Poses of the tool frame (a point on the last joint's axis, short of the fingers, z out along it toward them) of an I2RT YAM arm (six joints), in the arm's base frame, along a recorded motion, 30 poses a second.
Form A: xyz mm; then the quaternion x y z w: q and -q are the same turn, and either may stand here.
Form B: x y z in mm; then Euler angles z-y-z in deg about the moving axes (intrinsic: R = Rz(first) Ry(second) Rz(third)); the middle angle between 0 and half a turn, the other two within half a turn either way. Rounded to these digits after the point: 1 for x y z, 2 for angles.
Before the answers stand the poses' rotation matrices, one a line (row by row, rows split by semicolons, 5 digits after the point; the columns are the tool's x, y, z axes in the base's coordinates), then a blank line. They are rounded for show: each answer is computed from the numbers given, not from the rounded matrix.
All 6 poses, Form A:
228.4 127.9 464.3 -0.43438 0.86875 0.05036 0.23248
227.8 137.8 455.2 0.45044 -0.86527 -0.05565 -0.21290
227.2 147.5 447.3 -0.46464 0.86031 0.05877 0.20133
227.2 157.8 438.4 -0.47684 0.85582 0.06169 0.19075
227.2 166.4 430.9 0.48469 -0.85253 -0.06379 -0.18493
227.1 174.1 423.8 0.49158 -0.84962 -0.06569 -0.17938
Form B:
-0.51453 -0.77815 0.36018; -0.73132 0.61755 0.28947; -0.44769 -0.11447 -0.88683
-0.50356 -0.80319 0.31829; -0.75580 0.58802 0.28810; -0.41856 -0.09549 -0.90315
-0.48716 -0.82312 0.29180; -0.77580 0.56132 0.28821; -0.40102 -0.08597 -0.91203
-0.47247 -0.83972 0.26766; -0.79265 0.53763 0.28751; -0.38533 -0.07632 -0.91962
-0.46175 -0.85002 0.25348; -0.80283 0.52201 0.28803; -0.37715 -0.07050 -0.92346
-0.45234 -0.85888 0.24023; -0.81175 0.50807 0.28798; -0.36939 -0.06474 -0.92702

228.4 127.9 464.3 38.79 152.48 -14.34
227.8 137.8 455.2 42.15 154.58 -12.85
227.2 147.5 447.3 44.65 155.79 -12.10
227.2 157.8 438.4 47.05 156.87 -11.20
227.2 166.4 430.9 48.65 157.44 -10.59
227.1 174.1 423.8 50.17 157.97 -9.94

